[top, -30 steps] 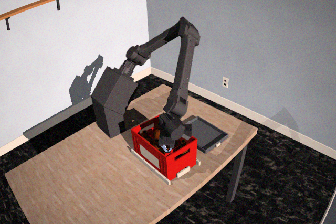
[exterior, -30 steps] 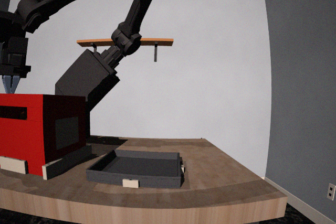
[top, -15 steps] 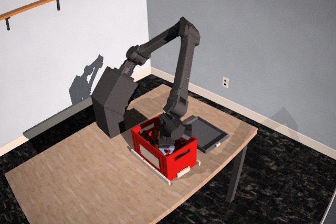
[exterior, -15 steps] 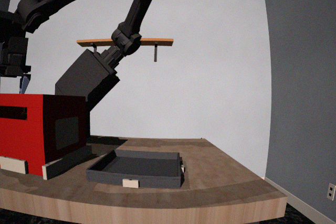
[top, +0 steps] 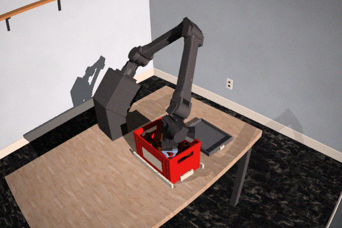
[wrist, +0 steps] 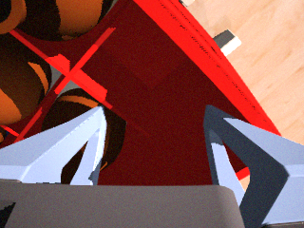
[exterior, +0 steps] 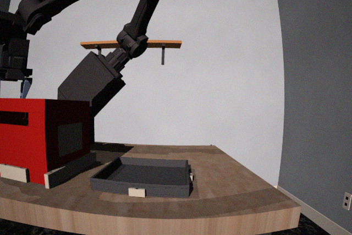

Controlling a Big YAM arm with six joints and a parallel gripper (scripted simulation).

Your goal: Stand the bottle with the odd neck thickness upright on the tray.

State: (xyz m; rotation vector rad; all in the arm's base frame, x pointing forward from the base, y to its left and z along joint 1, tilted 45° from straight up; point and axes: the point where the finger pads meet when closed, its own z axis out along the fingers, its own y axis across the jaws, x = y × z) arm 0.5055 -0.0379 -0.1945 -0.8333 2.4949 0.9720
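Now: hand 80 mm past the red crate, 70 mm above it and 50 mm to the right of it. The rest, counted from my hand: dark grey tray 330 mm to the left, 140 mm below, 70 mm behind.
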